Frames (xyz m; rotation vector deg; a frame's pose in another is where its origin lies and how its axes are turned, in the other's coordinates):
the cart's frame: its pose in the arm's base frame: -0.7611 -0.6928 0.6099 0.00 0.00 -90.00
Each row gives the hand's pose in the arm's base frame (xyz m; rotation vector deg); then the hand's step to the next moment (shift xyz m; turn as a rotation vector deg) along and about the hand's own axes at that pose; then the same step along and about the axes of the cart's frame.
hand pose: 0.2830 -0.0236 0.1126 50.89 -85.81 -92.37
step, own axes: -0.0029 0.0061 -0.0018 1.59 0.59 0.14
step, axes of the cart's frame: -0.0015 0.0034 0.0059 1.35 -0.84 0.60
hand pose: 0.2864 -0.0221 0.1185 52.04 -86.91 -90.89
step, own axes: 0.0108 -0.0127 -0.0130 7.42 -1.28 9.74
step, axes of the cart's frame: 0.0154 0.0059 -0.0133 1.97 -12.13 -0.80
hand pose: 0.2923 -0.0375 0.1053 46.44 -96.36 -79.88
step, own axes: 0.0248 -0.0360 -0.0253 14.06 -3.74 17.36
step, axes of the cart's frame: 0.0402 0.0098 -0.0289 4.50 -22.03 -2.71
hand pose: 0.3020 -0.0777 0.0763 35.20 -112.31 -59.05
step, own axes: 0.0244 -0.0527 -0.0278 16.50 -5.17 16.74
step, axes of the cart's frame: 0.0584 0.0123 -0.0242 7.30 -22.78 -2.63
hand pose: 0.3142 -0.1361 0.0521 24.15 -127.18 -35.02
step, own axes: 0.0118 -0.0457 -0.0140 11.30 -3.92 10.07
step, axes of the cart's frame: 0.0476 0.0078 -0.0099 5.72 -14.50 -1.20
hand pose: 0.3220 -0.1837 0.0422 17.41 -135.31 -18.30
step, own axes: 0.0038 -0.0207 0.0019 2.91 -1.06 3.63
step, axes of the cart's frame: 0.0204 -0.0014 -0.0054 1.37 -4.45 -1.06
